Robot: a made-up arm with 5 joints.
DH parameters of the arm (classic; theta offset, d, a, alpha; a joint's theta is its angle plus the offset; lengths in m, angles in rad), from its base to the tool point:
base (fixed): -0.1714 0 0.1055 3.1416
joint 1: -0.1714 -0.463 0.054 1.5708
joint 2: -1.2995 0 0.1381 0
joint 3: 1.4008 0 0.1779 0
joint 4: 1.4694 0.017 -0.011 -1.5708
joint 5: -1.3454 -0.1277 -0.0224 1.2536
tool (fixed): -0.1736 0.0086 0 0
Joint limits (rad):
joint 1: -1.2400..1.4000
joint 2: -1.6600..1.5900
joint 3: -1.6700..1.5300
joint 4: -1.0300..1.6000
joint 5: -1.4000..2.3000
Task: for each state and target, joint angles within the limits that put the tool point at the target. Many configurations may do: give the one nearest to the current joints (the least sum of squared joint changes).
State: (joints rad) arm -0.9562 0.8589 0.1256 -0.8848 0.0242
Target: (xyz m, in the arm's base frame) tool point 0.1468 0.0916 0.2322
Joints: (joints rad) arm -1.2211 1.1423 1.0511 -0.7914 0.0225
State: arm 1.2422 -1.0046 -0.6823 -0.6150 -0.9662
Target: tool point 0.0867 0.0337 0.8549
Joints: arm 1.3391 -0.9128 -0.5429 -0.6380 -0.9799
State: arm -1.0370 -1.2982 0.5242 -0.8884 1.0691
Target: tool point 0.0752 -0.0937 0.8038
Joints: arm -1.2400 -1.2993 -0.0223 -0.6631 0.3476
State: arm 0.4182 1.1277 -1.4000 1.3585 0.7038
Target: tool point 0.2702 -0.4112 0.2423
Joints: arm 1.1961 1.5900 -1.2199 0.7816 0.7319
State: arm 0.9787 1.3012 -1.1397 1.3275 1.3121
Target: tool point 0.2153 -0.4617 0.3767
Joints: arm 1.3769 1.2025 -1.2802 1.1709 1.2841
